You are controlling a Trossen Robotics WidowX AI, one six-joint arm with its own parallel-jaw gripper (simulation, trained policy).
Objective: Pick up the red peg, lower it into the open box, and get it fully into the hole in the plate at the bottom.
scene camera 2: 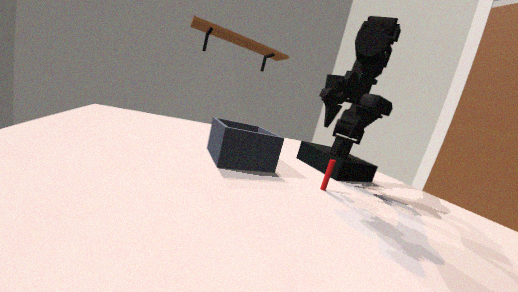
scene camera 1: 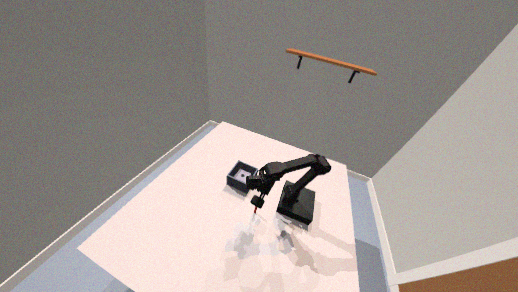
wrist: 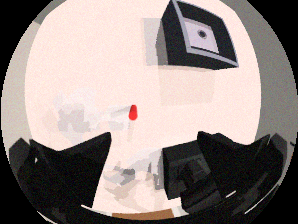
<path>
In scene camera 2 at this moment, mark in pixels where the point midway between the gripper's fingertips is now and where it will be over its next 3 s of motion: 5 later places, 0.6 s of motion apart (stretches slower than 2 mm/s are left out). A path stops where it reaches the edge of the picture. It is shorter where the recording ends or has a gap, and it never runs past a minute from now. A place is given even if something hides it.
My gripper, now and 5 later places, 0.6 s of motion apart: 336, 132; 328, 162; 322, 182; 320, 175; 306, 144; 282, 122
</path>
